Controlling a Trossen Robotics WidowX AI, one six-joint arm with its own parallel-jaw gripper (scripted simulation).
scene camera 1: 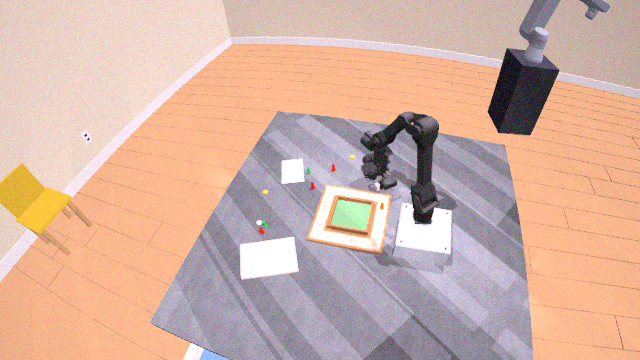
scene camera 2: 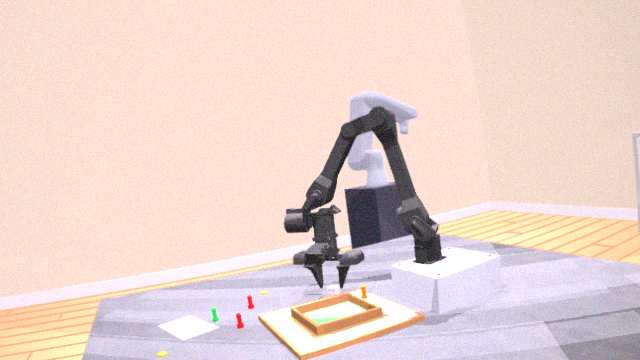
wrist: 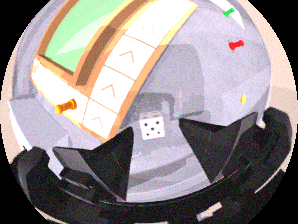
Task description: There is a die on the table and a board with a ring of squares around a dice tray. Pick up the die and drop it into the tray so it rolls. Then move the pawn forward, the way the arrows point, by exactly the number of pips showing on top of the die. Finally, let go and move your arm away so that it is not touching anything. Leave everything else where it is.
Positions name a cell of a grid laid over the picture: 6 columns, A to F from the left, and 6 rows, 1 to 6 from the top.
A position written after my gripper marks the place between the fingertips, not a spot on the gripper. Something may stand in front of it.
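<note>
My gripper (scene camera 2: D5) is open, and it holds nothing. The wrist view shows me the gripper (wrist: D4) as well.
</note>
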